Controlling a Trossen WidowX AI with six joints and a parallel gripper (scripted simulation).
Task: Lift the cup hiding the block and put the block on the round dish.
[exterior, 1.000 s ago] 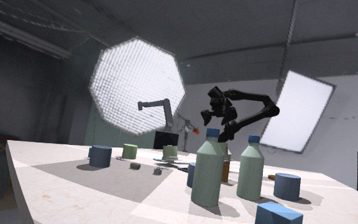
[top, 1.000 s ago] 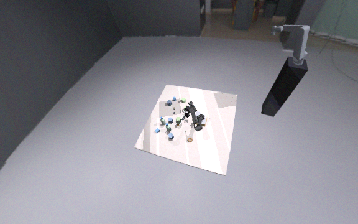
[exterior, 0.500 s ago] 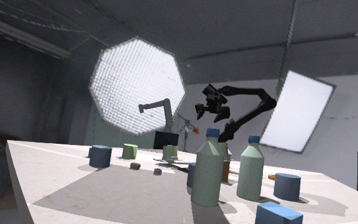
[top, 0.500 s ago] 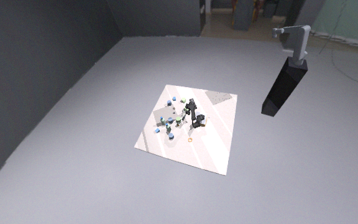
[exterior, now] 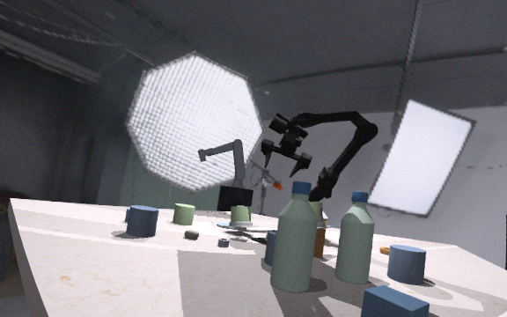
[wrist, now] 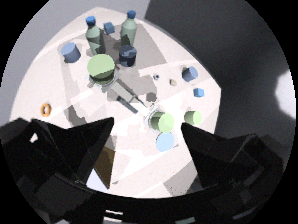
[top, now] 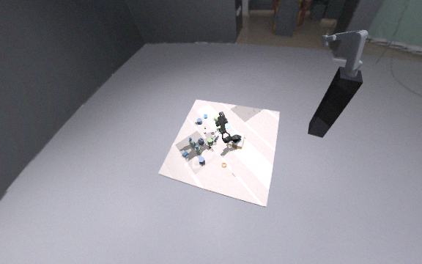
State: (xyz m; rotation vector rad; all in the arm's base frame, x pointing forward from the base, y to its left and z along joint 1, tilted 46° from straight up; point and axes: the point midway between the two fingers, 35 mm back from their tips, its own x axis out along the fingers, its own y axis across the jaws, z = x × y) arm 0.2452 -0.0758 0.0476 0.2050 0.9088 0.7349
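The pale teal block is 5 cm ahead of my gripper tip, 9 cm to the right of it and 18 cm below it. Round my gripper tip: flat grey balance (6 cm ahead, 4 cm to the left, 20 cm below); grey ring (22 cm ahead, 1 cm to the left, 22 cm below); round light blue dish (1 cm behind, 19 cm to the right, 22 cm below).
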